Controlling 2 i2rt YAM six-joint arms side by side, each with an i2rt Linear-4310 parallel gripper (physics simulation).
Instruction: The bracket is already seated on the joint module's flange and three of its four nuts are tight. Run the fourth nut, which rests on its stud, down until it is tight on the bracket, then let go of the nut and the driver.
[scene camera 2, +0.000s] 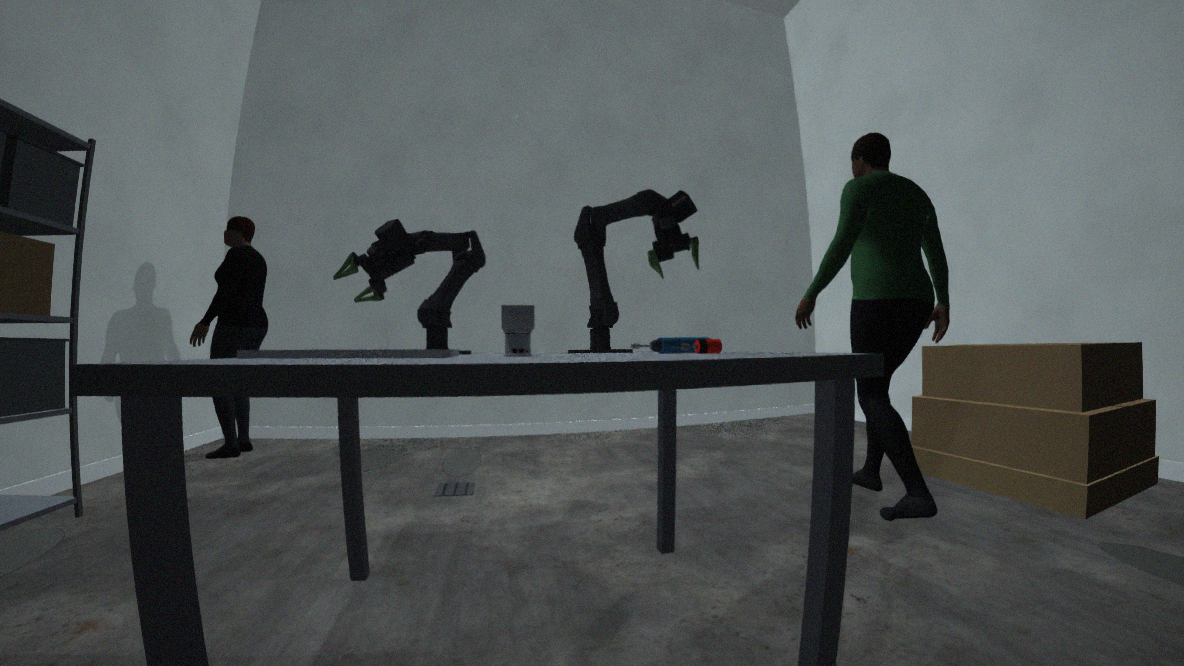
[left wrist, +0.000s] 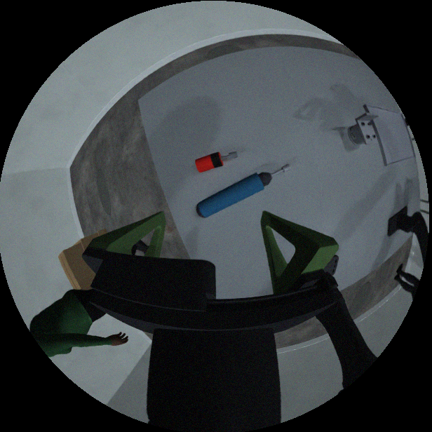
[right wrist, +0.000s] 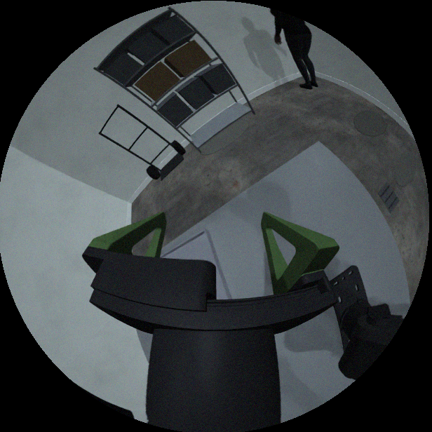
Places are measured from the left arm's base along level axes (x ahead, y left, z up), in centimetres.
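Pixels of known places: left gripper, fingertip midpoint: (scene camera 2: 680, 273); right gripper, fingertip midpoint: (scene camera 2: 344, 289); left arm's base, link origin: (scene camera 2: 600, 352).
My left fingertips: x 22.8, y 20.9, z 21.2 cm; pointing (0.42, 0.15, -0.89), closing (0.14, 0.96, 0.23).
Note:
For each thing: its top centre in the pictures, then the offset to it from my left fingertips.
- grey joint module, top centre: (scene camera 2: 517, 322) dx +15.7, dy -40.4, dz -13.7 cm
- blue driver, top centre: (scene camera 2: 673, 337) dx +1.8, dy -2.7, dz -17.1 cm
- red-handled tool, top centre: (scene camera 2: 700, 339) dx +9.4, dy +2.3, dz -17.7 cm
- pale flat board, top centre: (scene camera 2: 358, 349) dx +22.2, dy -75.0, dz -19.6 cm
The bracket (scene camera 2: 518, 318) (left wrist: 368, 125) sits on the grey joint module (scene camera 2: 517, 342) (left wrist: 354, 134) on the table. Dark spots show on the bracket's face in the left wrist view; the nuts are too small to tell apart. The blue driver (scene camera 2: 672, 344) (left wrist: 232, 194) lies on the table, its thin shaft pointing toward the module. A red-handled tool (scene camera 2: 713, 345) (left wrist: 207, 162) with a black collar and grey tip lies beside it. My left gripper (scene camera 2: 678, 272) (left wrist: 212, 216) is open and empty, above the driver. My right gripper (scene camera 2: 346, 289) (right wrist: 213, 217) is open and empty, high above the table's left part.
A pale flat board (scene camera 2: 347, 353) (left wrist: 395, 137) lies on the table (scene camera 2: 496, 379) (left wrist: 300, 90) near the module. A shelf unit (right wrist: 220, 125) and hand truck (right wrist: 177, 147) stand beyond the table. Two people (scene camera 2: 890, 240) (scene camera 2: 240, 289) and stacked boxes (scene camera 2: 1001, 376) are around it.

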